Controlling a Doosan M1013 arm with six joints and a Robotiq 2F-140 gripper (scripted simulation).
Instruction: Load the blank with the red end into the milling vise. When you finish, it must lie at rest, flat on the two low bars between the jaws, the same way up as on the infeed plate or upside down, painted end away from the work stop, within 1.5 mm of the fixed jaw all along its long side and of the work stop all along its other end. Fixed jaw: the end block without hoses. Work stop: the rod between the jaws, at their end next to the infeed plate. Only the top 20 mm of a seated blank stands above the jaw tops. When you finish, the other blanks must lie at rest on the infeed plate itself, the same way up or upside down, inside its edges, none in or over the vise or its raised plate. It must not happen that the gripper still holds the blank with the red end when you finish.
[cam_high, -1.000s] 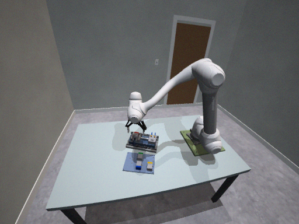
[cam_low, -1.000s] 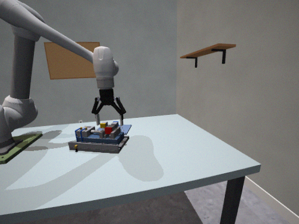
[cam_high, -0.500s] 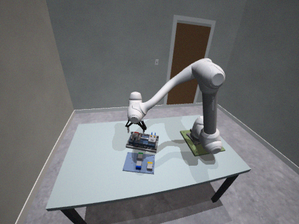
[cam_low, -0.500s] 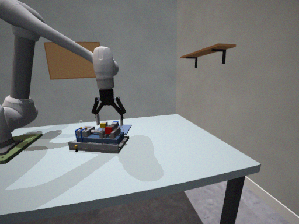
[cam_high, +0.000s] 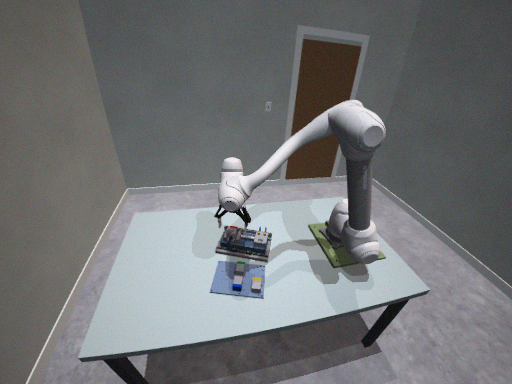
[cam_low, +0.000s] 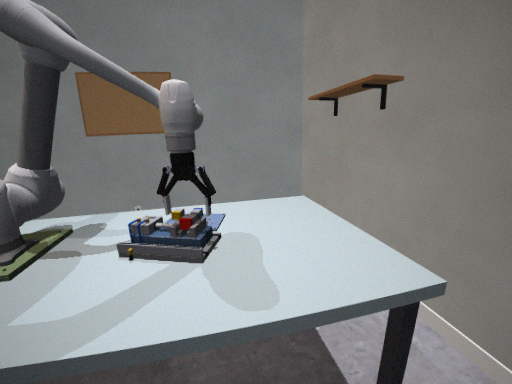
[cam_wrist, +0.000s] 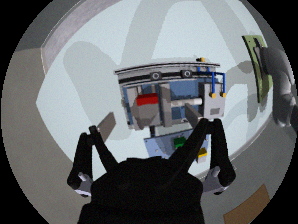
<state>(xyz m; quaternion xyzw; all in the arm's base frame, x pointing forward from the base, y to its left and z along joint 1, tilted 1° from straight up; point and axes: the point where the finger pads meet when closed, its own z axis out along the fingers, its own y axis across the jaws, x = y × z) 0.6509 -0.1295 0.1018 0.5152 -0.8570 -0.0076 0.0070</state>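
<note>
Now: hand 3 cm above the red-ended blank. Round my hand: milling vise: 9 cm below, 6 cm behind, 3 cm to the left; then blue-ended blank: 29 cm to the left, 11 cm below, 4 cm ahead; then green-ended blank: 20 cm to the left, 11 cm below, 1 cm ahead.
</note>
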